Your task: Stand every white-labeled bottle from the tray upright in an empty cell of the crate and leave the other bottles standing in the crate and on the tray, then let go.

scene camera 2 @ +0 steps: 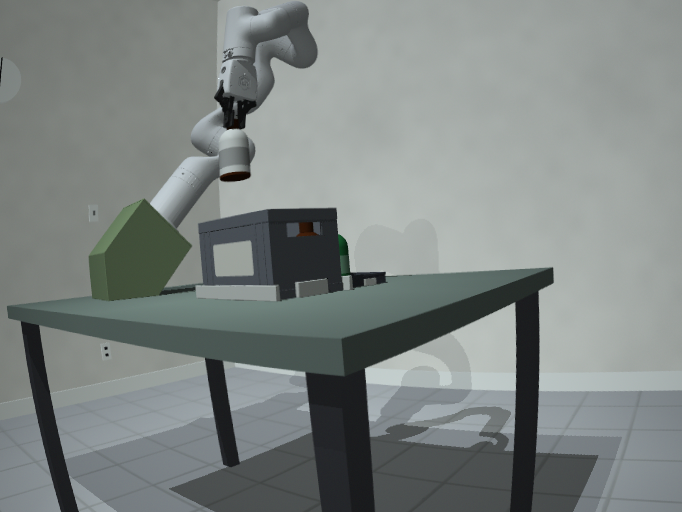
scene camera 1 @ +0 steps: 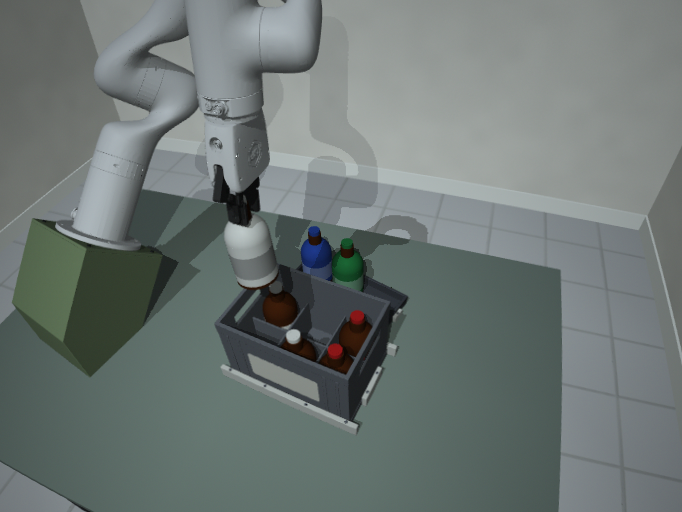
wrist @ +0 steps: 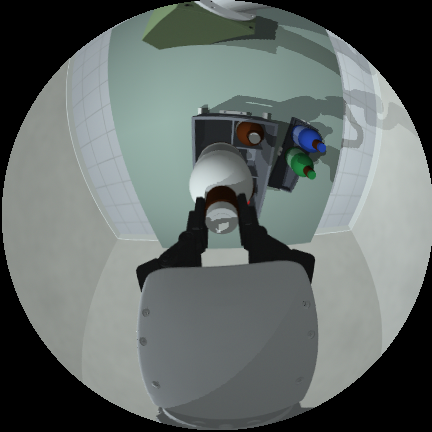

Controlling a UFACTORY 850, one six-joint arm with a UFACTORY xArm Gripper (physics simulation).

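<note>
My gripper (scene camera 1: 240, 217) (scene camera 2: 235, 124) (wrist: 221, 206) is shut on the neck of a white-labeled bottle (scene camera 1: 250, 254) (scene camera 2: 234, 154) (wrist: 220, 172), held about upright above the crate (scene camera 1: 231, 344) (scene camera 2: 302, 267) (wrist: 193, 137). In the crate stand a grey-capped brown bottle (scene camera 1: 279, 309) (wrist: 248, 134), a white-capped brown bottle (scene camera 1: 301, 349) and two red-capped brown bottles (scene camera 1: 354, 333) (scene camera 1: 337, 362). The front-left cell and the back-middle cell look empty in scene camera 1. A blue bottle (scene camera 1: 316, 254) (wrist: 306, 137) and a green bottle (scene camera 1: 348, 268) (scene camera 2: 343, 259) (wrist: 300, 162) stand on the tray (scene camera 1: 393, 295) (wrist: 281, 181).
Light strips (scene camera 1: 289, 397) (scene camera 2: 236, 292) lie along the crate's base. The green block (scene camera 1: 60, 292) (scene camera 2: 134, 256) (wrist: 185, 30) under the arm's base stands to the left in both scene views. The tray is close behind the crate in scene camera 1.
</note>
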